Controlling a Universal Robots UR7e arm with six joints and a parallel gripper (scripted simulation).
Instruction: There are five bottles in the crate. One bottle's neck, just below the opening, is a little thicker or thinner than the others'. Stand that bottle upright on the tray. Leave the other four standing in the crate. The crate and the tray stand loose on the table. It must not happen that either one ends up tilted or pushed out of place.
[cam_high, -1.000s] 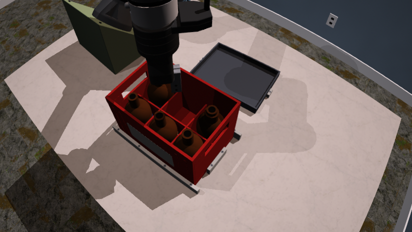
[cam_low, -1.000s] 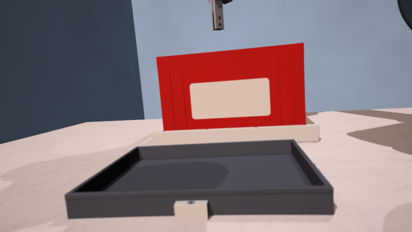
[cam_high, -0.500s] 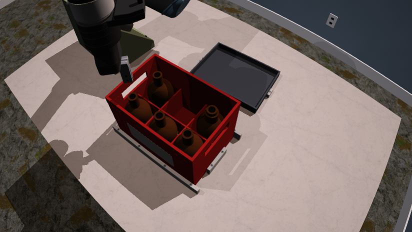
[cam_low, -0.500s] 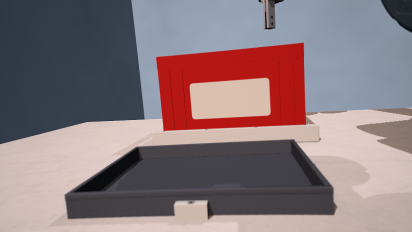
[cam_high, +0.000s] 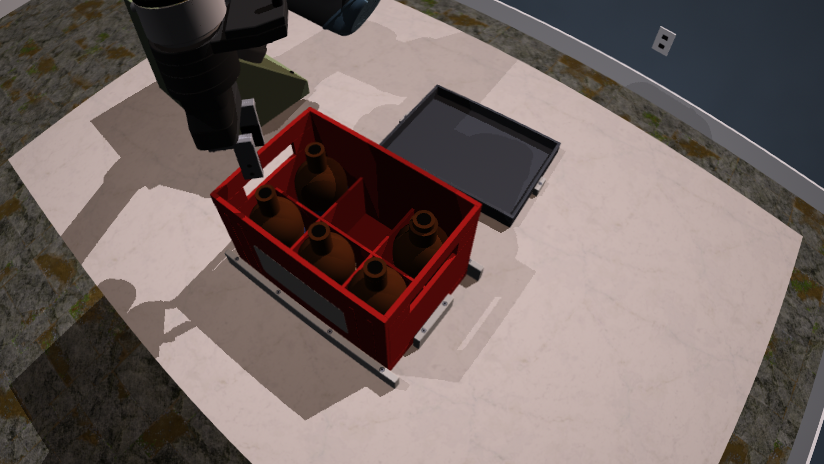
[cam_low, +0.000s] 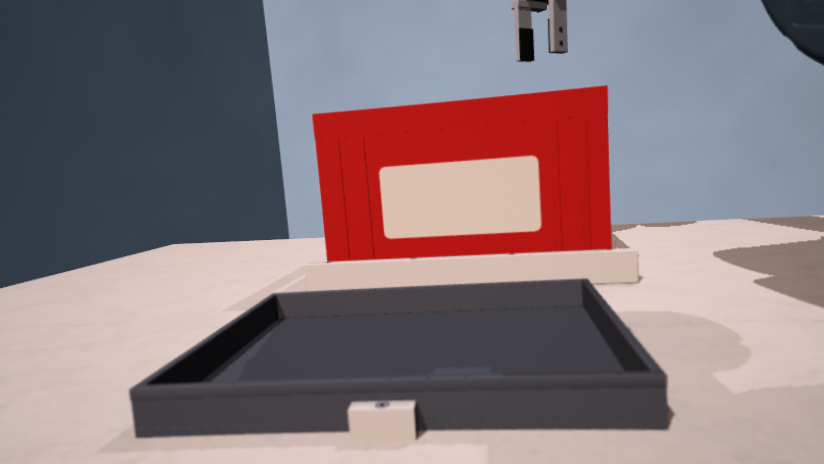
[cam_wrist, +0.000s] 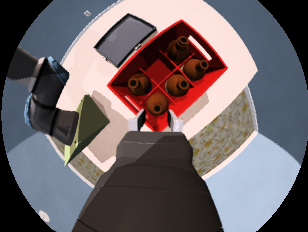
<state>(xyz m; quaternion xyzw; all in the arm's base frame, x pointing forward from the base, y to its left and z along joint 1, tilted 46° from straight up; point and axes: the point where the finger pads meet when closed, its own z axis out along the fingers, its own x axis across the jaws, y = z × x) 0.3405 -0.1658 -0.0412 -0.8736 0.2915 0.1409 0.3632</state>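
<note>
Now: the red crate 80 mm ahead of my hand, 50 mm to the left of it and 160 mm below it. The rest, counted from my hand: bottle (170 mm ahead, 110 mm to the left, 150 mm below); then dark grey tray (60 mm ahead, 340 mm to the left, 230 mm below).
</note>
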